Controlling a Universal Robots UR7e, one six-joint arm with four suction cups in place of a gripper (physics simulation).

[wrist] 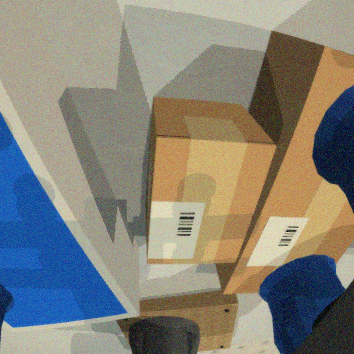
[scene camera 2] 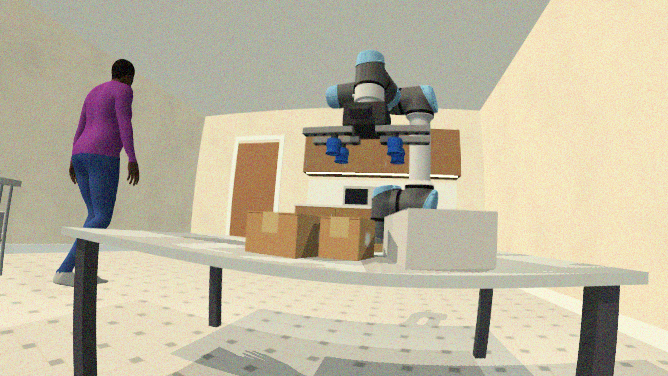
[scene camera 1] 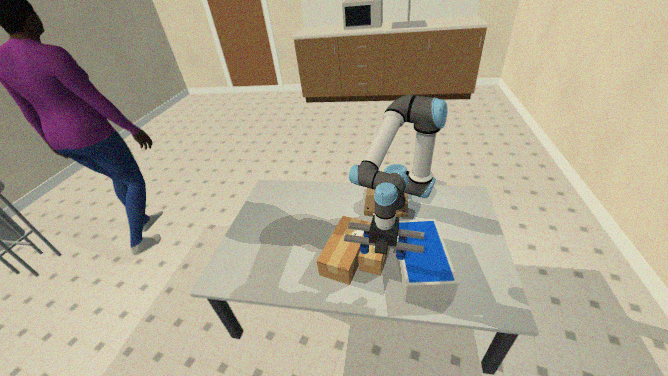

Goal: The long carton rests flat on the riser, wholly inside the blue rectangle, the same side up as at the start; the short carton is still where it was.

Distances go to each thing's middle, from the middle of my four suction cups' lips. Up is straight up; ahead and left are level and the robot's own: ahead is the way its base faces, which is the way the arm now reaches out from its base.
Scene:
I see my suction cup 11 cm past the short carton [scene camera 2: 346, 238], 6 cm to the left of it and 20 cm above it. Round my suction cup: riser [scene camera 2: 433, 239] 13 cm behind, 15 cm to the left, 19 cm below; long carton [scene camera 2: 292, 235] 11 cm behind, 20 cm to the right, 20 cm below.

